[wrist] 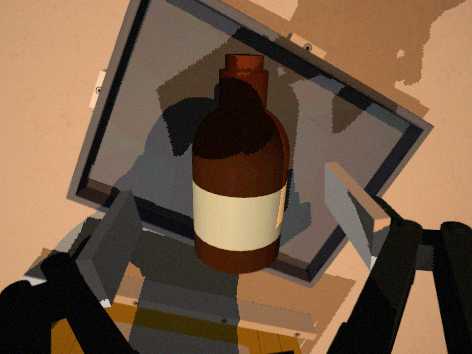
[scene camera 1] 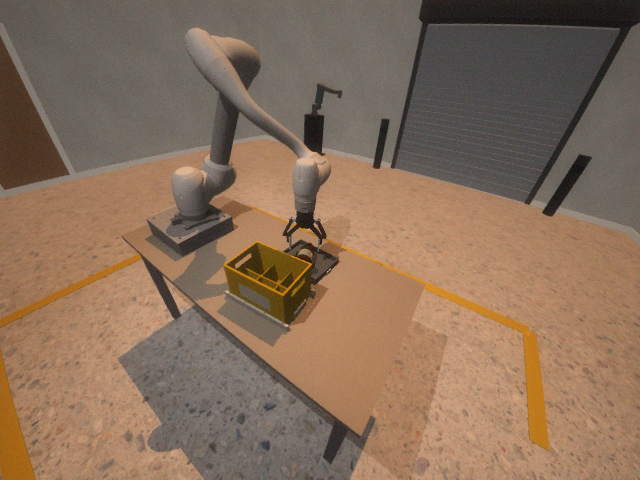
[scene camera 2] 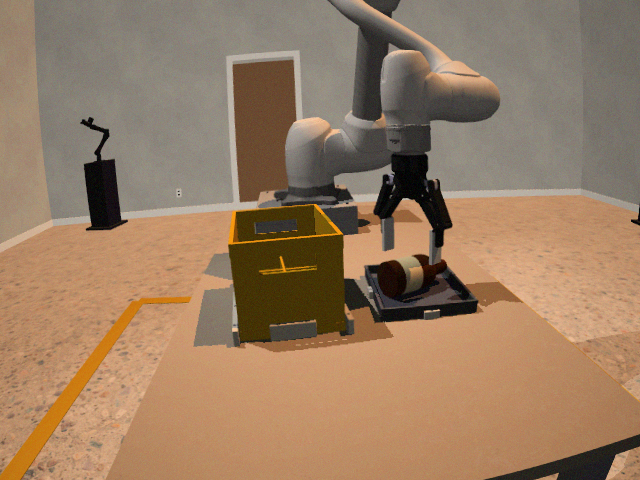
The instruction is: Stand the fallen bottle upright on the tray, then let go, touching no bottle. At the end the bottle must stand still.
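Frame: origin at the arm's base, x ahead, y left, z up, level; centimetres.
Seen in the pictures: gripper, fingertip midpoint: (wrist: 230,196) (scene camera 1: 304,248) (scene camera 2: 410,256); arm's base, link origin: (scene camera 1: 196,217) (scene camera 2: 312,198).
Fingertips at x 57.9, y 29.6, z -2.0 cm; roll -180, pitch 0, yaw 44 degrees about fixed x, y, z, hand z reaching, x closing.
Observation:
Pixels of each thing's top centre, then the offset from my fingertips to it. Level surfaces: height alone.
- brown bottle, top centre: (wrist: 244,182) (scene camera 2: 417,255) (scene camera 1: 306,247) dy +1.4, dx +0.1, dz +0.2 cm
- dark tray, top centre: (wrist: 248,162) (scene camera 2: 416,281) (scene camera 1: 307,257) dy +1.3, dx +1.1, dz -5.2 cm
- yellow crate, top centre: (scene camera 2: 279,220) (scene camera 1: 268,264) dy -25.2, dx +8.3, dz +9.8 cm
- table, surface height: dz -7.7 cm
The brown bottle (scene camera 1: 306,253) (scene camera 2: 410,276) (wrist: 237,220) with a cream label lies on its side in the dark tray (scene camera 1: 324,259) (scene camera 2: 403,313) (wrist: 175,40). Its base is toward the crate side. Its neck points right in scene camera 2 and up in the wrist view. My gripper (scene camera 1: 305,246) (scene camera 2: 412,255) (wrist: 230,196) is open and empty, pointing down low over the bottle. In the wrist view one finger is on each side of the bottle, with a gap to both. In scene camera 2 the right finger overlaps the bottle near its neck; contact there cannot be told.
A yellow crate (scene camera 1: 279,303) (scene camera 2: 289,289) with inner dividers stands beside the tray, on the side of the bottle's base. Low pale strips (scene camera 1: 255,310) (scene camera 2: 293,329) border the crate. The arm's grey base block (scene camera 1: 188,235) (scene camera 2: 346,217) stands on the table (scene camera 1: 356,330) (scene camera 2: 361,392).

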